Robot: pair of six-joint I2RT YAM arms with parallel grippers.
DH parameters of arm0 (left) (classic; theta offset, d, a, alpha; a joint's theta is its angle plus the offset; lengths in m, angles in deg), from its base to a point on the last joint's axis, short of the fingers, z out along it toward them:
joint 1: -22.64 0.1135 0.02 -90
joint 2: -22.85 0 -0.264 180
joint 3: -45.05 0 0.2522 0
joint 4: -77.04 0 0.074 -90
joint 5: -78.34 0 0 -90
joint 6: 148.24 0.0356 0 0
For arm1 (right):
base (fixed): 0 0 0 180
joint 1: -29.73 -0.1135 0.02 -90
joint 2: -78.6 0 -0.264 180
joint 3: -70.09 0 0.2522 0
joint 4: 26.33 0 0.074 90
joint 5: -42.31 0 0 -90
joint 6: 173.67 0.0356 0 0
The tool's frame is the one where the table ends.
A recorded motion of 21 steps. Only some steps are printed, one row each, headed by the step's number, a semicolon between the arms.
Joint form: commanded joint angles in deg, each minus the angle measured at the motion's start. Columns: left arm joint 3, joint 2, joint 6, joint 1, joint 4, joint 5; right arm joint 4, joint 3, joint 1, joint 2, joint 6, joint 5.
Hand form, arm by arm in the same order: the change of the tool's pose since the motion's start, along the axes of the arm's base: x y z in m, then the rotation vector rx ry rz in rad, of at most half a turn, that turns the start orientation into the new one. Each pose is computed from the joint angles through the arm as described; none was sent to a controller.
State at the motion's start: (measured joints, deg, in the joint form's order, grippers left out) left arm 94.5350 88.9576 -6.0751 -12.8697 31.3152 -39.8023; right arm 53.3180 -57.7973 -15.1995 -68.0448 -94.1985 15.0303
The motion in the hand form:
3: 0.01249 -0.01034 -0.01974 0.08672 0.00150 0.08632; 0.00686 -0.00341 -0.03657 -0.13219 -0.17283 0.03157
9: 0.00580 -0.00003 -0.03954 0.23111 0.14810 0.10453; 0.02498 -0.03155 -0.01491 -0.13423 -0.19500 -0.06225
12: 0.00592 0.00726 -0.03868 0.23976 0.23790 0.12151; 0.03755 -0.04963 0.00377 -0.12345 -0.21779 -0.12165
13: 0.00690 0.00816 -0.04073 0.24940 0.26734 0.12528; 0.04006 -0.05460 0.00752 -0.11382 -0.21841 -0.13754
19: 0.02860 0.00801 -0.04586 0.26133 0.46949 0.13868; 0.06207 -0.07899 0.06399 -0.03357 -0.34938 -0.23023
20: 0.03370 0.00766 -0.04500 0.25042 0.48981 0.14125; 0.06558 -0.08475 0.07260 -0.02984 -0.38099 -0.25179
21: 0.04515 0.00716 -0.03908 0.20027 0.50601 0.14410; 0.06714 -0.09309 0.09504 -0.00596 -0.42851 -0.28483
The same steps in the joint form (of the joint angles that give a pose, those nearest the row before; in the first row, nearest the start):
3: -0.22 6.48 -4.08 -1.23 5.43 6.34; -5.15 0.83 0.36 -3.30 -0.82 -12.53
9: -0.66 10.18 -4.09 -0.27 -2.11 7.67; -7.70 5.75 4.40 2.05 1.20 -13.24
12: 0.30 10.79 -4.09 1.83 -6.77 5.03; -8.49 7.60 7.12 5.48 1.99 -13.50
13: 0.66 11.84 -4.08 2.28 -7.75 4.50; -9.02 8.38 7.83 6.37 2.17 -13.06
19: 7.24 21.32 -2.59 6.15 -15.39 -1.29; -11.21 8.48 11.87 13.83 2.61 -14.02
20: 8.56 22.56 -2.24 6.85 -16.28 -2.35; -12.18 8.92 12.66 15.24 2.96 -14.90
21: 11.27 23.97 -1.37 8.42 -17.33 -5.05; -13.32 9.70 13.63 18.65 3.75 -15.43

